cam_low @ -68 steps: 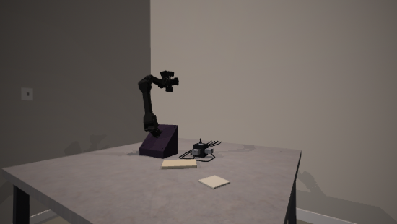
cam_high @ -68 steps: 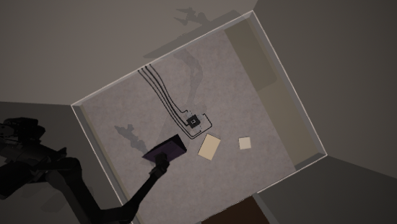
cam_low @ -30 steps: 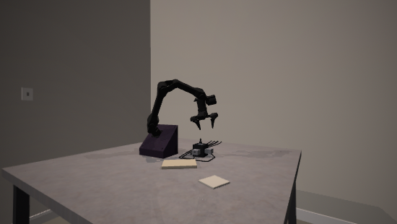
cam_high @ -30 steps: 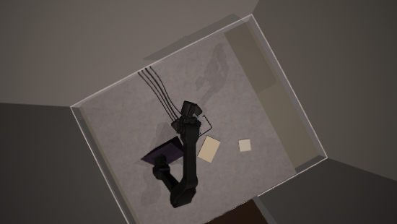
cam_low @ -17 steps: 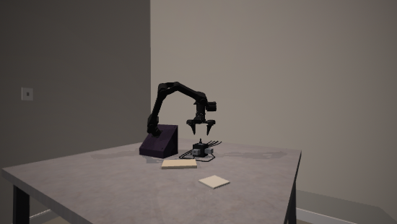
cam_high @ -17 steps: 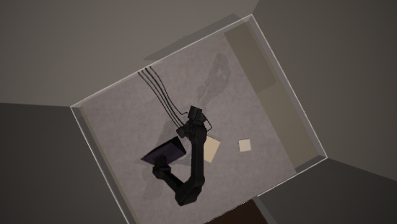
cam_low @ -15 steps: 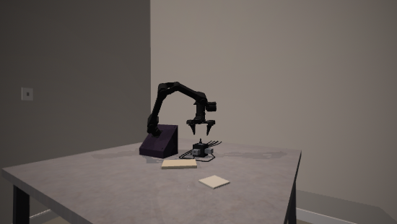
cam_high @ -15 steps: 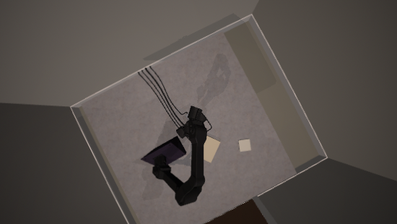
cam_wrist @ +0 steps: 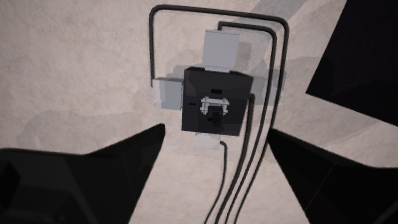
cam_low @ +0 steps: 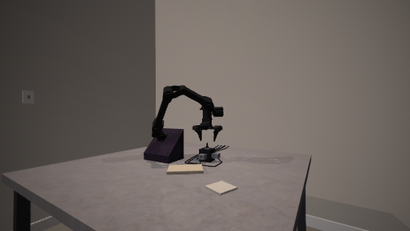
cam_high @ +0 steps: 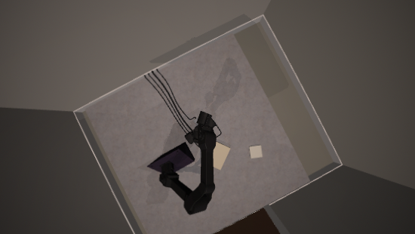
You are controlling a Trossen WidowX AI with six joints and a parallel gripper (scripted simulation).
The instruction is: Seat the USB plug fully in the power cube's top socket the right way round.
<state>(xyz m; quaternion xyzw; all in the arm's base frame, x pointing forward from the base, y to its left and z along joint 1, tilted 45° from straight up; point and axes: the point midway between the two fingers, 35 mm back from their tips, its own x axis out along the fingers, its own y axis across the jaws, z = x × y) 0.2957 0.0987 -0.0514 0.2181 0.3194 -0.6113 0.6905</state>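
The dark USB plug lies 3 cm below my gripper tip. From my gripper tip the other things lie so: tan slab 24 cm to the right, 12 cm below, 2 cm ahead; USB socket 5 cm below, 1 cm to the right; tan square tile 35 cm to the right, 28 cm ahead, 12 cm below.
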